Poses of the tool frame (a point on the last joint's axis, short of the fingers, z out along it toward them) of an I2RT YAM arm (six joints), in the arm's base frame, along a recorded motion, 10 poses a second.
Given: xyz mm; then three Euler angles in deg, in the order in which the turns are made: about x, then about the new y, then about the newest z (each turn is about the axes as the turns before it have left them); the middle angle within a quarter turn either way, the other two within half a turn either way.
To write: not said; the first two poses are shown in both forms.
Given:
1: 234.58 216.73 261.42 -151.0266 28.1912 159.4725
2: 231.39 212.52 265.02 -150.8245 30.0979 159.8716
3: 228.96 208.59 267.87 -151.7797 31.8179 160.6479
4: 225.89 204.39 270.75 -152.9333 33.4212 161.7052
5: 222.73 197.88 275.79 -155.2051 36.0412 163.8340
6: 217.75 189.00 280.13 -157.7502 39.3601 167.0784
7: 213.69 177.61 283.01 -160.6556 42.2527 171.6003
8: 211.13 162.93 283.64 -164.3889 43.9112 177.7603
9: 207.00 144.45 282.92 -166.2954 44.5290 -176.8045
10: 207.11 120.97 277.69 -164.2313 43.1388 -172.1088
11: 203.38 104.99 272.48 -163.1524 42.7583 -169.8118
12: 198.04 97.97 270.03 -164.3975 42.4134 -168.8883
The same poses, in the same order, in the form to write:
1: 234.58 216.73 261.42 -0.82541 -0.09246 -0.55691 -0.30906 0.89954 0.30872
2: 231.39 212.52 265.02 -0.81233 -0.07093 -0.57887 -0.29773 0.90393 0.30704
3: 228.96 208.59 267.87 -0.80172 -0.05677 -0.59500 -0.28158 0.91396 0.29221
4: 225.89 204.39 270.75 -0.79246 -0.04157 -0.60851 -0.26200 0.92414 0.27807
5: 222.73 197.88 275.79 -0.77662 -0.01577 -0.62977 -0.22513 0.94062 0.25408
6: 217.75 189.00 280.13 -0.75360 0.02709 -0.65678 -0.17290 0.95580 0.23780
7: 213.69 177.61 283.01 -0.73225 0.08251 -0.67602 -0.10812 0.96596 0.23501
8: 211.13 162.93 283.64 -0.71987 0.14886 -0.67796 -0.02815 0.96967 0.24280
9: 207.00 144.45 282.92 -0.71179 0.22004 -0.66704 0.03974 0.96076 0.27453
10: 207.11 120.97 277.69 -0.72279 0.31618 -0.61449 0.10018 0.92774 0.35952
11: 203.38 104.99 272.48 -0.72265 0.36295 -0.58826 0.12987 0.90718 0.40019
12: 198.04 97.97 270.03 -0.72446 0.36363 -0.58561 0.14229 0.91013 0.38912
